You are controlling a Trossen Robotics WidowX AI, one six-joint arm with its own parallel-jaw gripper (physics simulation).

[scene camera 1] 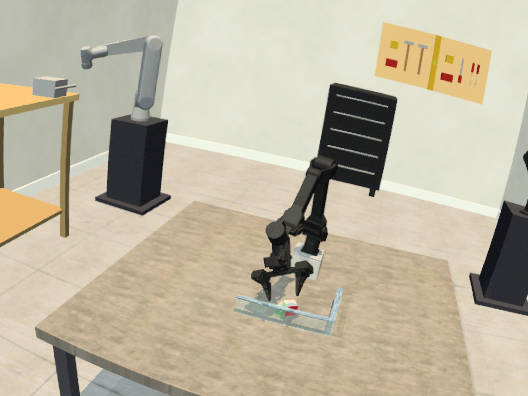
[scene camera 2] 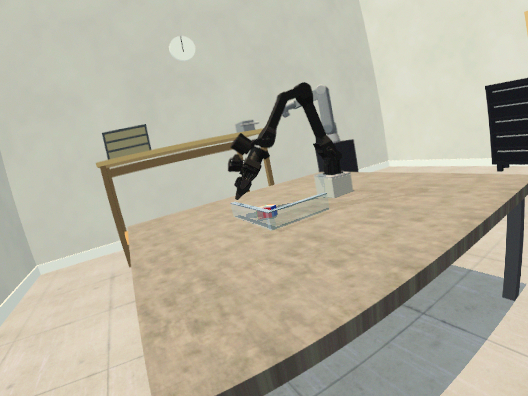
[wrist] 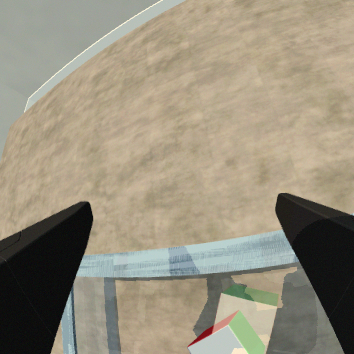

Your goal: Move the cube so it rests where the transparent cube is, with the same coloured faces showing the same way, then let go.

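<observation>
The cube [scene camera 1: 292, 309] [scene camera 2: 267, 212] [wrist: 215, 344] sits on the table behind the clear wall in scene camera 1; red, green and pale faces show in the wrist view, blue also in scene camera 2. A paler shape with a green edge [wrist: 250, 312], which looks like the transparent cube, lies partly behind it in the wrist view; the two overlap and are hard to separate in the scene views. My gripper [scene camera 1: 284, 297] [scene camera 2: 238, 198] [wrist: 185, 206] is open and empty, above the table and the wall, with its fingertips off the cube.
A low clear wall with a light-blue rim [scene camera 1: 312, 316] [scene camera 2: 300, 202] [wrist: 140, 264] makes an L around the cubes. The arm's pale base block [scene camera 1: 314, 265] [scene camera 2: 342, 185] stands behind. A grey robot arm [scene camera 1: 148, 75] on a dark pedestal is off the table.
</observation>
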